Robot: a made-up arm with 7 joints. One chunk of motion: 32 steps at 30 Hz.
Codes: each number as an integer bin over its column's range. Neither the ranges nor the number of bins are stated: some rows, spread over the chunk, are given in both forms.
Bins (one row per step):
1: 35 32 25 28 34 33 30
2: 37 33 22 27 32 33 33
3: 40 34 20 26 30 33 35
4: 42 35 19 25 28 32 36
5: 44 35 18 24 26 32 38
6: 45 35 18 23 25 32 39
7: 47 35 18 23 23 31 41
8: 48 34 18 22 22 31 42
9: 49 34 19 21 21 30 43
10: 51 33 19 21 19 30 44
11: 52 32 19 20 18 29 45
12: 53 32 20 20 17 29 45
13: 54 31 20 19 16 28 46
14: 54 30 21 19 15 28 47
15: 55 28 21 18 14 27 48
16: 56 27 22 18 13 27 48
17: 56 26 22 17 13 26 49
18: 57 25 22 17 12 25 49
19: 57 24 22 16 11 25 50
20: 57 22 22 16 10 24 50
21: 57 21 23 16 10 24 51
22: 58 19 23 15 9 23 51
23: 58 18 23 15 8 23 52
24: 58 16 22 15 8 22 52
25: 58 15 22 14 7 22 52
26: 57 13 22 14 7 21 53
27: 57 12 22 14 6 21 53
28: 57 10 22 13 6 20 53
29: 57 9 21 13 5 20 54
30: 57 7 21 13 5 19 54
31: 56 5 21 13 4 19 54
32: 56 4 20 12 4 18 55
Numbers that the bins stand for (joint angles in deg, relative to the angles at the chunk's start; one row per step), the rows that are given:
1: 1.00 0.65 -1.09 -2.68 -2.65 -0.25 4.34
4: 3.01 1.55 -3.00 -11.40 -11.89 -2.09 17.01
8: 4.73 1.25 -3.32 -20.12 -21.14 -3.93 29.69
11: 5.88 0.65 -3.00 -25.93 -27.30 -7.62 36.02
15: 6.74 -0.56 -2.36 -31.74 -33.46 -11.30 42.36
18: 7.32 -1.47 -2.04 -34.65 -36.54 -14.98 44.47
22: 7.60 -3.29 -1.73 -40.46 -41.16 -18.67 48.70
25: 7.60 -4.50 -2.04 -43.37 -44.25 -20.51 50.81
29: 7.32 -6.32 -2.36 -46.28 -47.33 -24.20 55.04
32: 7.03 -7.83 -2.68 -49.18 -48.87 -27.88 57.15
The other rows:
2: 1.57 0.95 -2.04 -5.58 -5.73 -0.25 10.67
3: 2.44 1.25 -2.68 -8.49 -8.81 -0.25 14.90
5: 3.58 1.55 -3.32 -14.30 -14.97 -2.09 21.24
6: 3.87 1.55 -3.32 -17.21 -16.51 -2.09 23.35
7: 4.45 1.55 -3.32 -17.21 -19.60 -3.93 27.57
9: 5.02 1.25 -3.00 -23.02 -22.68 -5.77 31.80
10: 5.59 0.95 -3.00 -23.02 -25.76 -5.77 33.91
12: 6.17 0.65 -2.68 -25.93 -28.84 -7.62 36.02
13: 6.46 0.34 -2.68 -28.84 -30.38 -9.46 38.14
14: 6.46 0.04 -2.36 -28.84 -31.92 -9.46 40.25
16: 7.03 -0.87 -2.04 -31.74 -35.00 -11.30 42.36
17: 7.03 -1.17 -2.04 -34.65 -35.00 -13.14 44.47
19: 7.32 -1.78 -2.04 -37.56 -38.08 -14.98 46.59
20: 7.32 -2.38 -2.04 -37.56 -39.62 -16.83 46.59
21: 7.32 -2.68 -1.73 -37.56 -39.62 -16.83 48.70
23: 7.60 -3.59 -1.73 -40.46 -42.70 -18.67 50.81
24: 7.60 -4.20 -2.04 -40.46 -42.70 -20.51 50.81
26: 7.32 -5.10 -2.04 -43.37 -44.25 -22.35 52.92
27: 7.32 -5.41 -2.04 -43.37 -45.79 -22.35 52.92
28: 7.32 -6.01 -2.04 -46.28 -45.79 -24.20 52.92
30: 7.32 -6.92 -2.36 -46.28 -47.33 -26.04 55.04
31: 7.03 -7.53 -2.36 -46.28 -48.87 -26.04 55.04

